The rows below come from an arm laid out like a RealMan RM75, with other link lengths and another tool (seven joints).
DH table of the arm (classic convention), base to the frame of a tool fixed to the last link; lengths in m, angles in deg. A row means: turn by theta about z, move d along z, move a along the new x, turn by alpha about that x. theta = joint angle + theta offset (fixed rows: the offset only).
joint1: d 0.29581; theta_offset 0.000; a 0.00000; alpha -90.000
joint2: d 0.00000; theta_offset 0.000; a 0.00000; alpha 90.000
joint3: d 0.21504; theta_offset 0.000; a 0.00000; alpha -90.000
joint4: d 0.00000; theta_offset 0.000; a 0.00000; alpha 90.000
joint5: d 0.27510; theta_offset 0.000; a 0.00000; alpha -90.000
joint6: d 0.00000; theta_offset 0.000; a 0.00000; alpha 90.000
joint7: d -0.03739; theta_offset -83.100; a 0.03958; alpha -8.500
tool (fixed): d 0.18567; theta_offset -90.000; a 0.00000; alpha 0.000
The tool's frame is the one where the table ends.
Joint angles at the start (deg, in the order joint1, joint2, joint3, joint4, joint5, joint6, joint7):
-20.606, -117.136, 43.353, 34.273, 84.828, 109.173, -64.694
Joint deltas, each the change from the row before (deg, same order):
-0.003, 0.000, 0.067, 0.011, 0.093, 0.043, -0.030
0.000, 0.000, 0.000, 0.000, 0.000, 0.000, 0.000
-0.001, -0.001, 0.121, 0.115, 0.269, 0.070, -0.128
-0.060, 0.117, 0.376, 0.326, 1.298, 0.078, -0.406
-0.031, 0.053, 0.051, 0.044, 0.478, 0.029, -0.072
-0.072, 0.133, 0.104, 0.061, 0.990, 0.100, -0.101
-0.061, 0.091, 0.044, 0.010, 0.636, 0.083, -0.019
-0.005, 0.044, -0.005, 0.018, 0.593, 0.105, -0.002
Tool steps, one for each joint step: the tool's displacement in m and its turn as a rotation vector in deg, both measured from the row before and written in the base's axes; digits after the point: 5 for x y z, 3 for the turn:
0.00018, -0.00010, -0.00044, -0.157, 0.064, -0.063
0.00000, 0.00000, 0.00000, 0.000, 0.000, 0.000
0.00044, -0.00008, -0.00076, -0.360, 0.215, -0.124
0.00087, 0.00007, -0.00292, -1.379, 1.141, -0.297
0.00001, -0.00007, -0.00092, -0.411, 0.387, -0.070
-0.00002, -0.00026, -0.00181, -0.836, 0.806, -0.188
-0.00003, -0.00021, -0.00111, -0.504, 0.507, -0.145
-0.00026, -0.00052, -0.00108, -0.441, 0.417, -0.098

